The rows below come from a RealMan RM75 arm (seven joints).
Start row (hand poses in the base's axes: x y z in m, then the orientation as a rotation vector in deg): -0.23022 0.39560 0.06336 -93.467 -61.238 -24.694
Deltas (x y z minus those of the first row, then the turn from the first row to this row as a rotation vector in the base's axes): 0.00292 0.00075 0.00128 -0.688 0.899 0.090; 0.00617 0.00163 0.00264 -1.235 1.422 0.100; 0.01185 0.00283 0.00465 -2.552 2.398 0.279; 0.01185 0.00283 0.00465 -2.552 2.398 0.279; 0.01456 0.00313 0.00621 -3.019 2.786 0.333; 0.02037 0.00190 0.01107 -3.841 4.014 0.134; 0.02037 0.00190 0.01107 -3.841 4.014 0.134; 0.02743 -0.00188 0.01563 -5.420 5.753 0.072; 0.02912 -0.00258 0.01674 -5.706 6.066 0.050; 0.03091 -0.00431 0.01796 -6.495 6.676 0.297; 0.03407 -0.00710 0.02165 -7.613 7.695 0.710; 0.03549 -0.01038 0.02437 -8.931 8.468 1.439; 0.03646 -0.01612 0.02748 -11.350 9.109 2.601; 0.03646 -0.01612 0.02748 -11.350 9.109 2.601; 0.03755 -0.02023 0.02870 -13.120 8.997 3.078; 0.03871 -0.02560 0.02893 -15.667 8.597 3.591; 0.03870 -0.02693 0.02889 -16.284 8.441 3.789; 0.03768 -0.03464 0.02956 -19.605 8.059 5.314; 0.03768 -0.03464 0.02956 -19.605 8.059 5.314; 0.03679 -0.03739 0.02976 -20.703 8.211 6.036; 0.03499 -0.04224 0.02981 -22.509 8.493 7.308; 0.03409 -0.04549 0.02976 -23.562 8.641 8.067
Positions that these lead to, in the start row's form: -0.22730 0.39635 0.06464 -94.070 -60.891 -23.539; -0.22405 0.39723 0.06600 -94.571 -60.708 -22.823; -0.21837 0.39843 0.06801 -95.663 -60.591 -21.235; -0.21837 0.39843 0.06801 -95.663 -60.591 -21.235; -0.21566 0.39873 0.06957 -96.055 -60.509 -20.640; -0.20985 0.39750 0.07443 -96.936 -59.717 -19.317; -0.20985 0.39750 0.07443 -96.936 -59.717 -19.317; -0.20279 0.39372 0.07899 -98.391 -58.898 -17.086; -0.20110 0.39302 0.08010 -98.658 -58.741 -16.690; -0.19931 0.39129 0.08132 -99.201 -58.737 -15.608; -0.19615 0.38850 0.08501 -99.924 -58.655 -13.897; -0.19473 0.38522 0.08773 -100.612 -59.069 -12.078; -0.19376 0.37948 0.09084 -101.956 -60.278 -9.495; -0.19376 0.37948 0.09084 -101.956 -60.278 -9.495; -0.19267 0.37537 0.09206 -103.161 -61.324 -8.328; -0.19151 0.37000 0.09229 -104.994 -62.879 -6.944; -0.19152 0.36867 0.09225 -105.390 -63.359 -6.606; -0.19254 0.36096 0.09292 -107.194 -65.935 -4.053; -0.19254 0.36096 0.09292 -107.194 -65.935 -4.053; -0.19343 0.35821 0.09312 -107.632 -66.727 -2.810; -0.19523 0.35336 0.09317 -108.277 -68.062 -0.664; -0.19613 0.35011 0.09312 -108.631 -68.862 0.593
